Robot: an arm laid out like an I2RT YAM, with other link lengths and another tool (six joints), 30 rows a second.
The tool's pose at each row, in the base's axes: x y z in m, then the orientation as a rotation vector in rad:
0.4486 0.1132 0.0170 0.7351 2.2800 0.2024
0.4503 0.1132 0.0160 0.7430 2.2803 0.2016
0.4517 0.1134 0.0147 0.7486 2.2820 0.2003
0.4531 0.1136 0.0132 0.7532 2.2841 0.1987
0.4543 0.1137 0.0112 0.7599 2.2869 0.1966
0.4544 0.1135 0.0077 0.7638 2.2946 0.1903
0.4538 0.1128 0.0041 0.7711 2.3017 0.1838
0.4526 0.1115 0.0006 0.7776 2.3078 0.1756
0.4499 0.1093 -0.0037 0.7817 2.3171 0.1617
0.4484 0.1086 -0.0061 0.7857 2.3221 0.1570
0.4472 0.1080 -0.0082 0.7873 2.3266 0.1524
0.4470 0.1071 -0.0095 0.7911 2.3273 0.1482
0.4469 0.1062 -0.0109 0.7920 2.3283 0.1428
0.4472 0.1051 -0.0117 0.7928 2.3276 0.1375
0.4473 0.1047 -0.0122 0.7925 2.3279 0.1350
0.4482 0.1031 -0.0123 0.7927 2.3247 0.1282
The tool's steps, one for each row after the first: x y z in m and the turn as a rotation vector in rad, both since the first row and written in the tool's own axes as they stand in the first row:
-0.0004 0.0004 0.0019 0.0034 0.0012 0.0053
-0.0003 0.0008 0.0038 0.0066 0.0033 0.0086
-0.0001 0.0010 0.0058 0.0099 0.0055 0.0110
0.0004 0.0010 0.0081 0.0143 0.0085 0.0147
0.0023 -0.0004 0.0107 0.0219 0.0145 0.0143
0.0044 -0.0024 0.0130 0.0307 0.0205 0.0164
0.0065 -0.0053 0.0148 0.0400 0.0250 0.0177
0.0093 -0.0098 0.0162 0.0531 0.0305 0.0151
0.0112 -0.0118 0.0170 0.0589 0.0346 0.0158
0.0128 -0.0136 0.0177 0.0637 0.0378 0.0149
0.0132 -0.0149 0.0186 0.0680 0.0380 0.0162
0.0136 -0.0161 0.0196 0.0721 0.0376 0.0152
0.0133 -0.0172 0.0205 0.0758 0.0358 0.0144
0.0133 -0.0177 0.0209 0.0774 0.0354 0.0134
0.0119 -0.0186 0.0217 0.0812 0.0307 0.0122

